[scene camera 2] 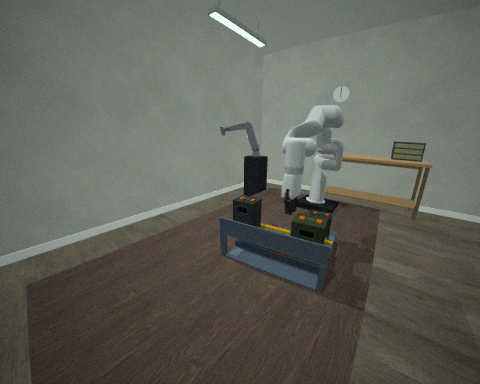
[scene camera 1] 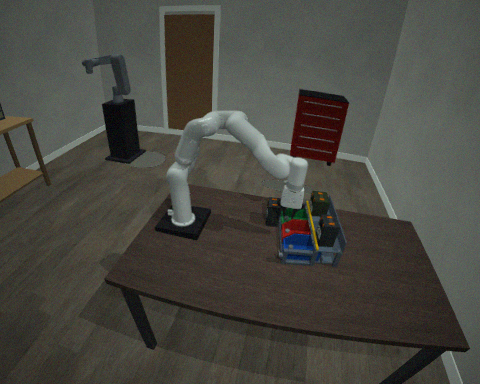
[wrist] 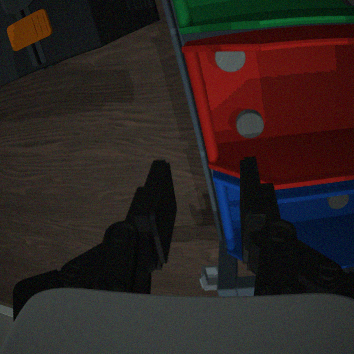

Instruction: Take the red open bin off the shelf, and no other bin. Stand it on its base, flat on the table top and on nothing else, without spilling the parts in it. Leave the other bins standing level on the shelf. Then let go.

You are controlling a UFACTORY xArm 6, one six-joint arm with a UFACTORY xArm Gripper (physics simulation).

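Frame: origin at the arm's base, x down, y left, z ahead, level; millimetres.
Where they show: gripper, between the fingertips: (scene camera 2: 290, 212) (scene camera 1: 287, 216) (wrist: 206, 183); arm's base, origin of its link: (scene camera 2: 315, 200) (scene camera 1: 183, 219).
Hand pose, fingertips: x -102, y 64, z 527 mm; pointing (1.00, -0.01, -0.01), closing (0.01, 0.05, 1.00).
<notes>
Each offset is from my fingertips to the centre of the thing. Level surfaces: height alone.
The red open bin {dz +73, dx +89, dy +13 mm} (scene camera 1: 296, 229) (wrist: 305, 100) sits on the blue-grey shelf (scene camera 1: 341, 237) (scene camera 2: 275, 238) (wrist: 227, 270), between the green bin {dz +56, dx +89, dy +124 mm} (scene camera 1: 295, 215) (wrist: 270, 14) and the blue bin {dz +92, dx +89, dy -98 mm} (scene camera 1: 298, 243) (wrist: 315, 215). Two grey round parts show in the red bin in the wrist view. My gripper (scene camera 2: 289, 209) (wrist: 206, 183) is partly open and empty, pointing down above the front side of the shelf. In the wrist view one finger shows over the table and the other over the edge between the red and blue bins. In scene camera 1 the fingers are hidden.
A yellow bar {dz +125, dx +26, dy +21 mm} (scene camera 1: 312, 225) (scene camera 2: 275, 229) runs along the shelf behind the bins. Two cases {dz +153, dx -17, dy +140 mm} (scene camera 1: 320, 202) {dz +186, dx -30, dy -88 mm} (scene camera 1: 328, 230) stand on the shelf's far side. Another dark case {dz -80, dx +67, dy +107 mm} (scene camera 1: 273, 211) (wrist: 60, 40) stands on the table {dx +132 mm} (scene camera 1: 225, 270) beside the green bin's end.
</notes>
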